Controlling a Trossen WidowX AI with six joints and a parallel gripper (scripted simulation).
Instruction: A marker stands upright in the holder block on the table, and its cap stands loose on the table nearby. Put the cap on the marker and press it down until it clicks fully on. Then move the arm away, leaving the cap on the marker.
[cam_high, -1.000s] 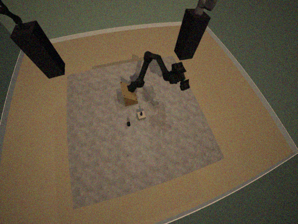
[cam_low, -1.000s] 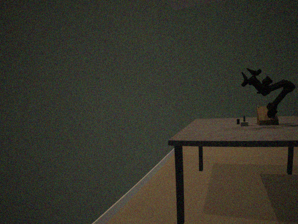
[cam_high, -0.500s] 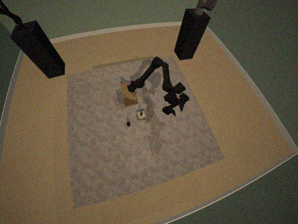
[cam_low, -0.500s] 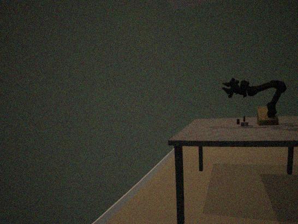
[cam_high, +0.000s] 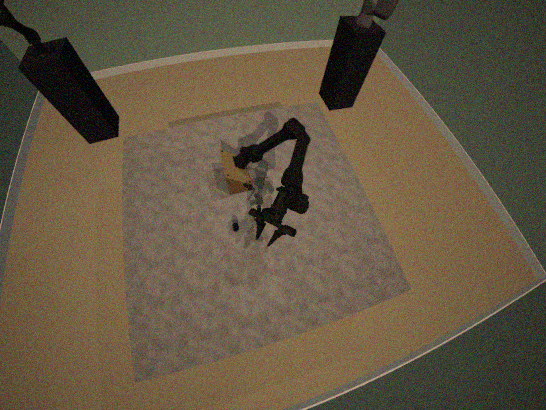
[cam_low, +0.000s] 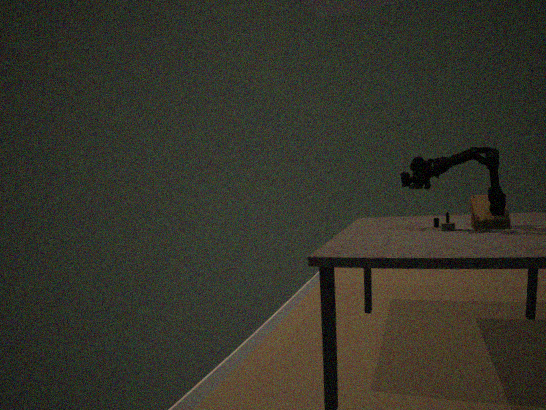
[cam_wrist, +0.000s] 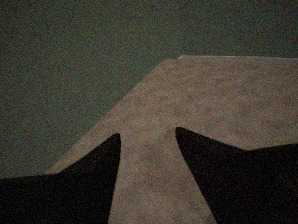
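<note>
The dark cap is 21 cm below my gripper tip, 17 cm behind it and 8 cm to the right of it. Also, from my gripper tip: pale holder block (22 cm below, 21 cm behind, 5 cm to the left).
</note>
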